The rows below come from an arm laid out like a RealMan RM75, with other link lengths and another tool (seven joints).
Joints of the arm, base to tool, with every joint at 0 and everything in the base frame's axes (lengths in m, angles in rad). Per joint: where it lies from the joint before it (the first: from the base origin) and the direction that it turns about. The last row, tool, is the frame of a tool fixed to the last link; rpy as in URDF.
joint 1: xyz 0 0 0.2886 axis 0 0 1
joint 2: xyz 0 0 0 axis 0 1 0
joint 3: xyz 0 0 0.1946 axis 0 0 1
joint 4: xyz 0 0 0 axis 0 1 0
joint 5: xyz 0 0 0.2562 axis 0 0 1
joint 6: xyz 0 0 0 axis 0 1 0
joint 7: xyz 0 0 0.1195 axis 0 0 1
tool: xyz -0.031 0.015 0.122 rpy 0 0.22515 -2.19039
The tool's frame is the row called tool.
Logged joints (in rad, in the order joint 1, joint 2, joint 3, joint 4, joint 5, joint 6, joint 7), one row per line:
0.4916 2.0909 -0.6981 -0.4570 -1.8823 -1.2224 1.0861
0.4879 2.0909 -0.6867 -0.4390 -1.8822 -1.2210 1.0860
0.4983 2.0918 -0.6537 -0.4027 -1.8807 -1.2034 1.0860
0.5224 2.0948 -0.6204 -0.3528 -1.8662 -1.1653 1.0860
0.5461 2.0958 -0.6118 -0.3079 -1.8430 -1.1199 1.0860
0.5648 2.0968 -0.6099 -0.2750 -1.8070 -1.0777 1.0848
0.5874 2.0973 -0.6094 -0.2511 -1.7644 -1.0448 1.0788
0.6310 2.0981 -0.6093 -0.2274 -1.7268 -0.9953 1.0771
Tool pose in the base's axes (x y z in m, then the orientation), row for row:
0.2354 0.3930 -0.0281 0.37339 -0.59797 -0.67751 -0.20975
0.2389 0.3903 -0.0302 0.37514 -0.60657 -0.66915 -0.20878
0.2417 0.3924 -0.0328 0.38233 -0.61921 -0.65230 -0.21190
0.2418 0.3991 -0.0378 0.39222 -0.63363 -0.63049 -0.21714
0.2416 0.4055 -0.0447 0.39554 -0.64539 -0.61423 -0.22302
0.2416 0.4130 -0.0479 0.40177 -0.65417 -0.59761 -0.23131
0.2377 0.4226 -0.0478 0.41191 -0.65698 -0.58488 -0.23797
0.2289 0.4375 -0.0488 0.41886 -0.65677 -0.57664 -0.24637
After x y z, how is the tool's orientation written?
As a quaternion, w x y z.
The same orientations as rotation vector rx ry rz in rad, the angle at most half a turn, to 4 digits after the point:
-1.5317 -1.7355 -0.5373
-1.5525 -1.7126 -0.5344
-1.5795 -1.6639 -0.5405
-1.6088 -1.6008 -0.5513
-1.6361 -1.5571 -0.5654
-1.6535 -1.5106 -0.5847
-1.6529 -1.4715 -0.5987
-1.6470 -1.4461 -0.6178

